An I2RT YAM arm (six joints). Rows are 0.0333 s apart.
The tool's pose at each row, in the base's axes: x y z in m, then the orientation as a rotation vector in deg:
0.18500 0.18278 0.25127 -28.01 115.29 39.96
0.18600 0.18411 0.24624 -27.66 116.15 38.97
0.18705 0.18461 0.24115 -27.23 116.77 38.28
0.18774 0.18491 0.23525 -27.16 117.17 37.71
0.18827 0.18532 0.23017 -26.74 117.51 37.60
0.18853 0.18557 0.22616 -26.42 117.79 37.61
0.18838 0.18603 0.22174 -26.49 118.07 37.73
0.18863 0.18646 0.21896 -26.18 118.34 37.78
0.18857 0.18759 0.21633 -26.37 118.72 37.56
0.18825 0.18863 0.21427 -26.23 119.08 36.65
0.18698 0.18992 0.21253 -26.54 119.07 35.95
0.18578 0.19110 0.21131 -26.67 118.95 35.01
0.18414 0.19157 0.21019 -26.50 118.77 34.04
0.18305 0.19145 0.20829 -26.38 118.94 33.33
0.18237 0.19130 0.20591 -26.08 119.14 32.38
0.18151 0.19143 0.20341 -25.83 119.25 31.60
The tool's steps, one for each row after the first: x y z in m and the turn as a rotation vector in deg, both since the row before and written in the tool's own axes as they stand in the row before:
0.00377 -0.00099 0.00359 0.93 0.63 0.08
0.00381 -0.00162 0.00318 0.72 0.40 0.18
0.00468 -0.00176 0.00322 0.47 0.33 -0.07
0.00403 -0.00133 0.00286 0.28 0.17 0.33
0.00326 -0.00103 0.00213 0.14 0.15 0.30
0.00380 -0.00076 0.00218 -0.09 0.28 0.10
0.00219 -0.00056 0.00169 0.11 0.14 0.31
0.00217 0.00019 0.00186 0.12 0.41 -0.09
0.00182 0.00043 0.00138 0.73 0.26 -0.17
0.00204 0.00125 0.00077 0.38 0.08 -0.49
0.00156 0.00128 0.00050 0.61 -0.08 -0.51
0.00177 0.00098 -0.00027 0.75 -0.23 -0.35
0.00219 0.00004 0.00011 0.57 0.11 -0.16
0.00239 -0.00031 0.00060 0.81 0.09 -0.13
0.00255 0.00001 0.00070 0.66 0.02 -0.12

